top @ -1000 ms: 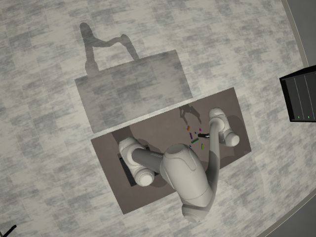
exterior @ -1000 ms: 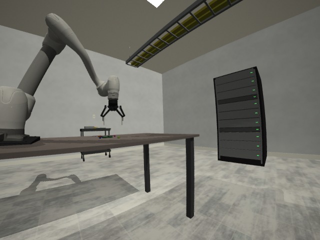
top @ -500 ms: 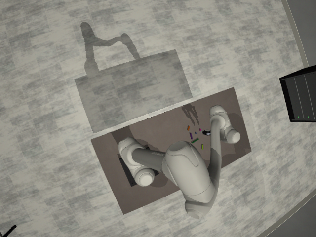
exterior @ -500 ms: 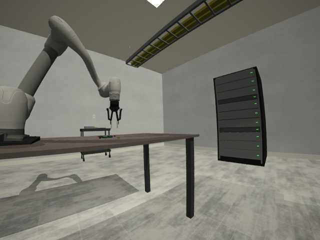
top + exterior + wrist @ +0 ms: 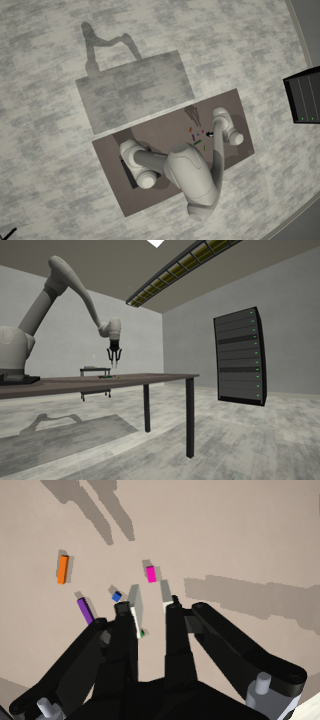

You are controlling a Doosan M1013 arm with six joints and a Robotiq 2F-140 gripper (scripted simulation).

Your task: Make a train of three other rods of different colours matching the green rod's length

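My gripper is now 1 cm to the right of the magenta rod and 10 cm above it. Round my hand: purple rod 11 cm behind, 1 cm to the right, 10 cm below; then orange rod 11 cm behind, 7 cm to the left, 10 cm below; then green rod 9 cm behind, 7 cm to the right, 10 cm below.
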